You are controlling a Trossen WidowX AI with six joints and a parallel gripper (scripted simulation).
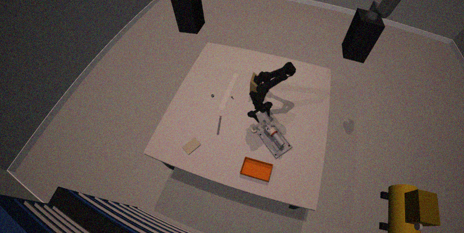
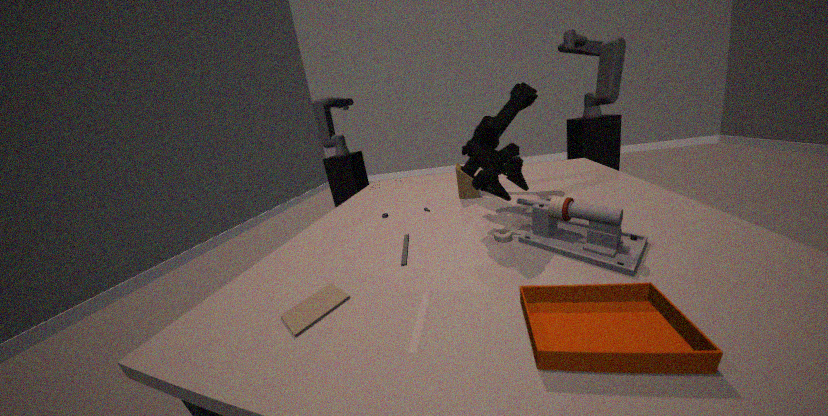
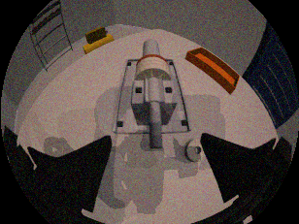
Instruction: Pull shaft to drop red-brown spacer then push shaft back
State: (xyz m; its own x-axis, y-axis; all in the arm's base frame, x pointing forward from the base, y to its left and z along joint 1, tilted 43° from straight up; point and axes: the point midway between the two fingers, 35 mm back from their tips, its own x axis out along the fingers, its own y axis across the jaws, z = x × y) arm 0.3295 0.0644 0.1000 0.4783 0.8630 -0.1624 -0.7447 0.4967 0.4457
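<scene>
Now: gripper tip 50 mm short of the shaft, 50 mm to the right of it and 20 mm above it. Also, from my gripper tip: support block (100 mm ahead, 120 mm to the left, 50 mm below); then cream spacer (60 mm ahead, 60 mm to the right, 90 mm below); then red-brown spacer (80 mm ahead, 90 mm to the left, 20 mm below).
</scene>
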